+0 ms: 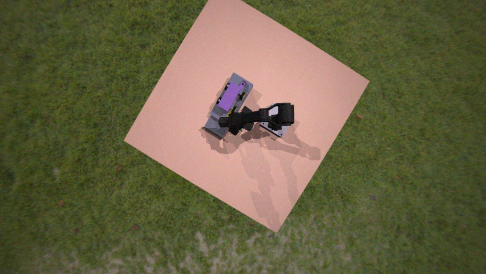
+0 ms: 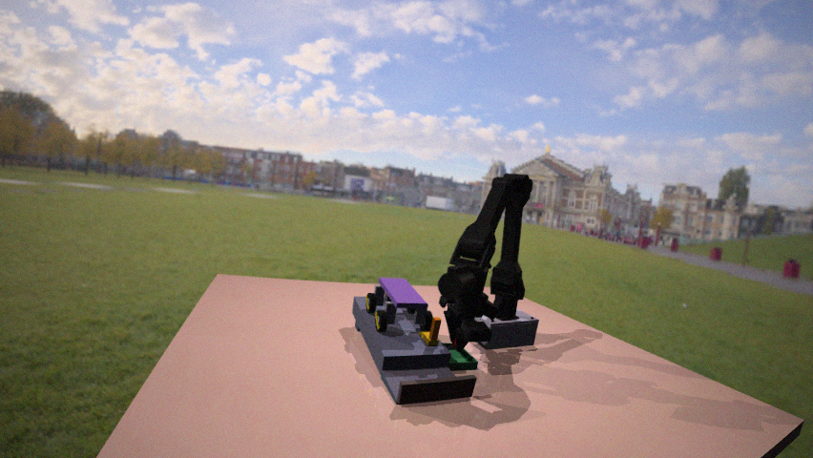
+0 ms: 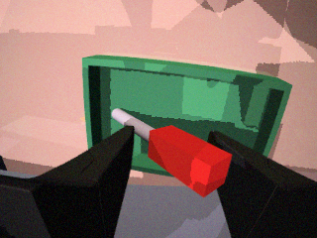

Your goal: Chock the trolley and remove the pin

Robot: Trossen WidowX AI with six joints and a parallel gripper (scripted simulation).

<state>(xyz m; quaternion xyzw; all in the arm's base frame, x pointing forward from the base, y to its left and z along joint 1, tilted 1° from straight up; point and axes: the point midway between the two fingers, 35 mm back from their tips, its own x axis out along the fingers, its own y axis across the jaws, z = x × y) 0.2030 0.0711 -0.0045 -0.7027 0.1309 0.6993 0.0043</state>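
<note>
Right now my gripper tip is 1 cm to the left of the red-headed stop pin. Round my gripper tip: green tray: 4 cm below; then grey ramp: 12 cm ahead, 10 cm to the right, 1 cm above; then purple-topped trolley: 12 cm ahead, 9 cm to the right, 8 cm above.
</note>
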